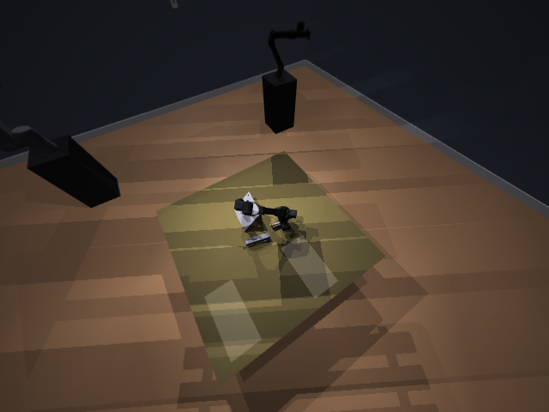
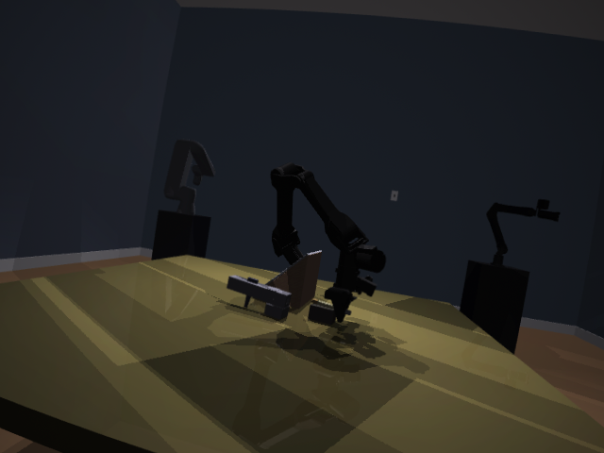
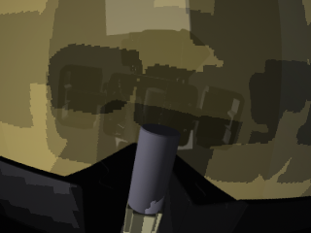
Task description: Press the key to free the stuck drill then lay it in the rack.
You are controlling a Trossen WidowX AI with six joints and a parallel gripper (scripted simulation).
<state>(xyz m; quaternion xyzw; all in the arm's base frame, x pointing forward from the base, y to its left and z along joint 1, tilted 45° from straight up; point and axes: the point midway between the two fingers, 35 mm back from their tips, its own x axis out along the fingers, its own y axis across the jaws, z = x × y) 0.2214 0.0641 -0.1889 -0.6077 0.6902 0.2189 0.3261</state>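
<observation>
My gripper tip is 1 cm past the drill, 4 cm to the left of it and 4 cm below it. Also, from my gripper tip: dark key 3 cm ahead, 26 cm to the right, 4 cm above; dark block 1 cm behind, 5 cm to the right, 1 cm above; grey block-shaped holder 3 cm ahead, 23 cm to the right, 4 cm above.
</observation>
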